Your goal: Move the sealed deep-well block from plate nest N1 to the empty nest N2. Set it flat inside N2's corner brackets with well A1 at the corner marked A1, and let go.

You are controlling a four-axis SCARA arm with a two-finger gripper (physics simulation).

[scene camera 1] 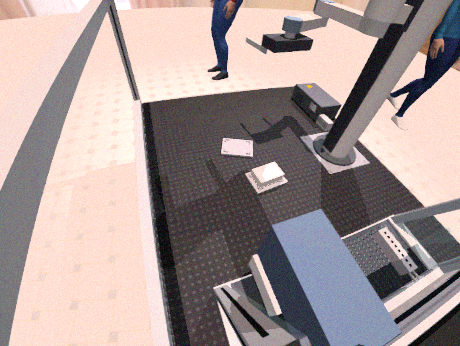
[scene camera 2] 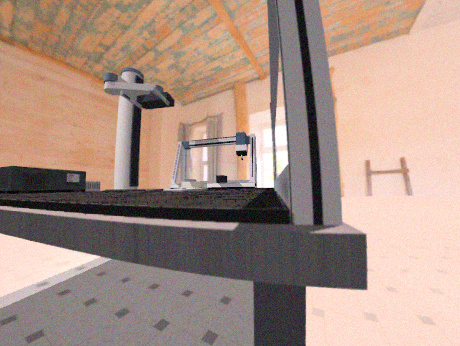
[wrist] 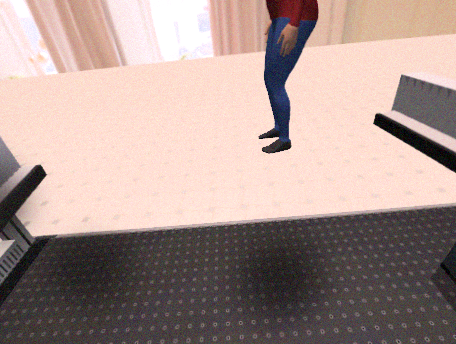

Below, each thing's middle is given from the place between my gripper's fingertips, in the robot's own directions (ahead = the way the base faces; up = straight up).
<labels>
Right now my hand is 520 mm past the controller box (scene camera 1: 324, 101), 410 mm above it and 70 mm to the left of it. Round my hand: machine deck (scene camera 1: 360, 235) (900 mm to the left, 440 mm below, 20 mm behind).
</labels>
